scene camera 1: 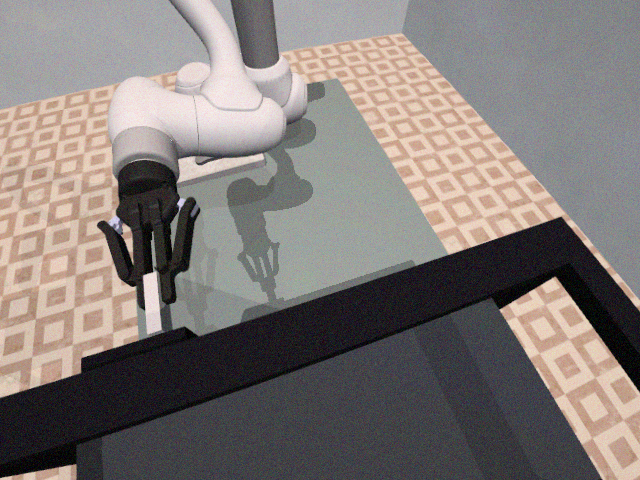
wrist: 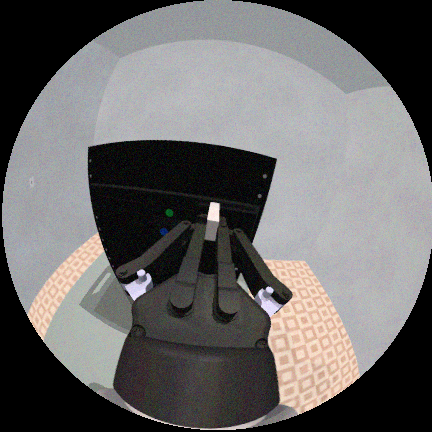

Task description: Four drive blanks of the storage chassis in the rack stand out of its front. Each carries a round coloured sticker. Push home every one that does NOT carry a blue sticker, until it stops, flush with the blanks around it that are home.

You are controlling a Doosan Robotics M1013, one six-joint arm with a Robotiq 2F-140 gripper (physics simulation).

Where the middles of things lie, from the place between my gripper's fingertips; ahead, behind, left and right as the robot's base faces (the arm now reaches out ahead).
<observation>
I see my gripper 170 mm short of the black rack (scene camera 1: 419,367), 170 mm above it and 140 mm to the right of it.
</observation>
